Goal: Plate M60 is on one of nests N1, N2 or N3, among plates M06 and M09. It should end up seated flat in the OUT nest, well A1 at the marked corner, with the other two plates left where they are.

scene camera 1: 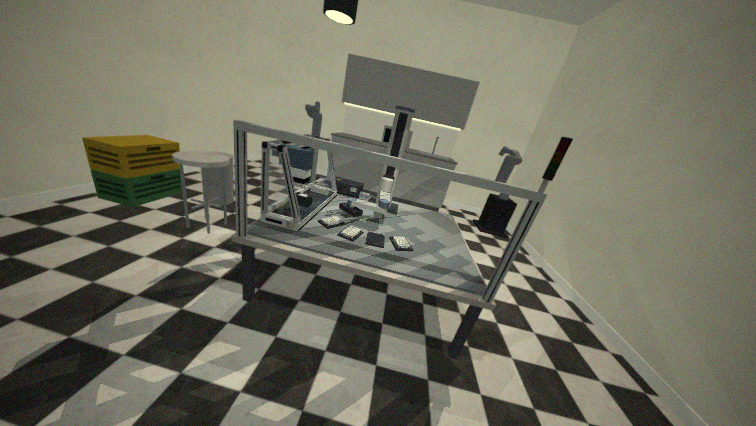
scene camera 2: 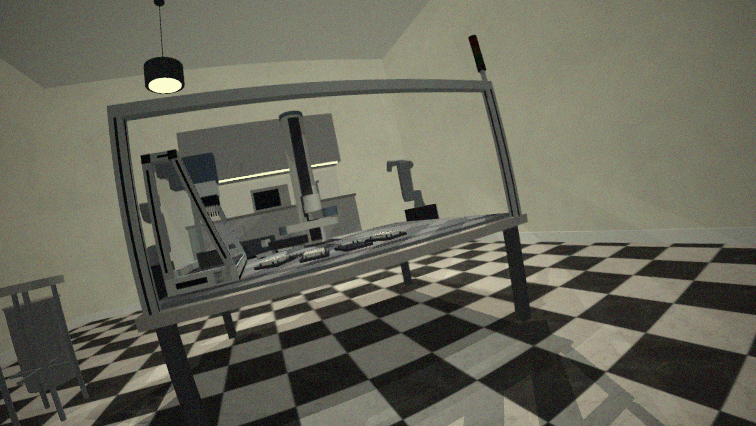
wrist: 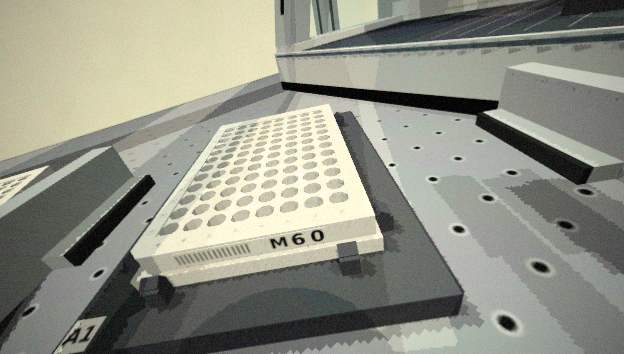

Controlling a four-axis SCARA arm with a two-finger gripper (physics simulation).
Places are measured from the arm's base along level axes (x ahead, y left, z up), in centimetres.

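Pixels of known places: gripper, fingertip midpoint: (scene camera 1: 333,216) (scene camera 2: 272,254) (wrist: 303,132).
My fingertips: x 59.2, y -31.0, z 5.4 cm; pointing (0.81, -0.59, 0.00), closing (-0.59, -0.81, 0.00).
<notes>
Ahead of a thing's pixels: the offset from my fingertips to its top centre. "spot": to the spot under its first point.
In the wrist view, white plate M60 @(dx +3.1, dy +0.6, dz -1.5 cm) (wrist: 270,170) lies on a dark nest @(dx +3.1, dy +0.7, dz -2.0 cm) (wrist: 300,310), its label facing the camera and an A1 mark at the nest's near left corner. My gripper (wrist: 303,132) is open and empty, its fingers spread wide on either side of the plate, the left one closer to it. Their height above it is hard to judge. Three white plates @(spot: dx +5.5, dy +1.5, dz -1.6 cm) (scene camera 1: 332,221) @(dx +11.9, dy +17.1, dz -1.5 cm) (scene camera 1: 350,232) @(dx +8.5, dy +51.9, dz -1.5 cm) (scene camera 1: 401,242) sit on nests in scene camera 1; their labels are unreadable there. A dark nest without a plate @(dx +11.7, dy +34.4, dz -2.0 cm) (scene camera 1: 375,239) (scene camera 2: 354,245) lies between two of them.
Part of another white plate @(spot: dx +14.6, dy +13.0, dz -1.6 cm) (wrist: 17,185) shows beyond the left finger. A framed enclosure (scene camera 1: 267,185) (wrist: 400,75) stands at the table's left side. The arm's column (scene camera 1: 400,132) (scene camera 2: 298,158) rises behind the nests. A rail frame (scene camera 1: 386,158) (scene camera 2: 306,89) stands along the table's front edge.
</notes>
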